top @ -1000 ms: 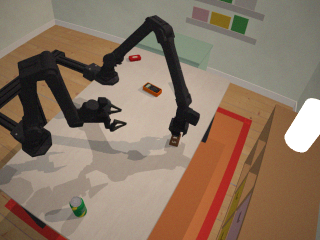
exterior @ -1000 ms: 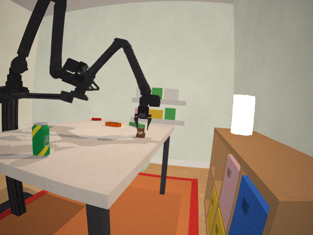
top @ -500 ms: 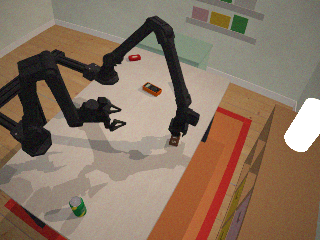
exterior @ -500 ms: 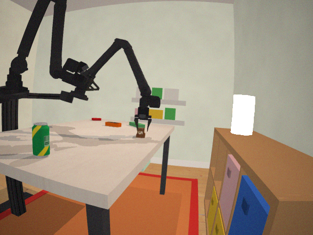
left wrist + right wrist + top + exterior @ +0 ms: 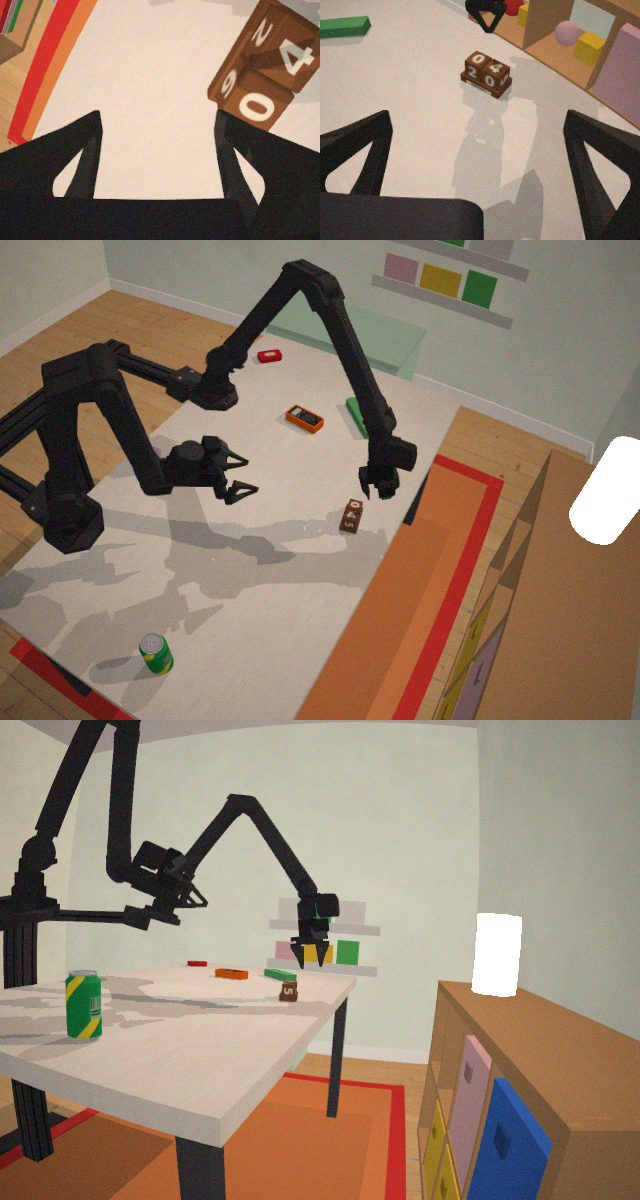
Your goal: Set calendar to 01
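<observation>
The brown number cube is 70 mm below my left hand, 60 mm behind it and 20 mm to the right of it. From my left hand the other things lie so: red item (720 mm behind, 560 mm to the left, 90 mm below); brown tray (100 mm below, 60 mm behind, 40 mm to the right); orange multimeter (390 mm behind, 270 mm to the left, 90 mm below).
</observation>
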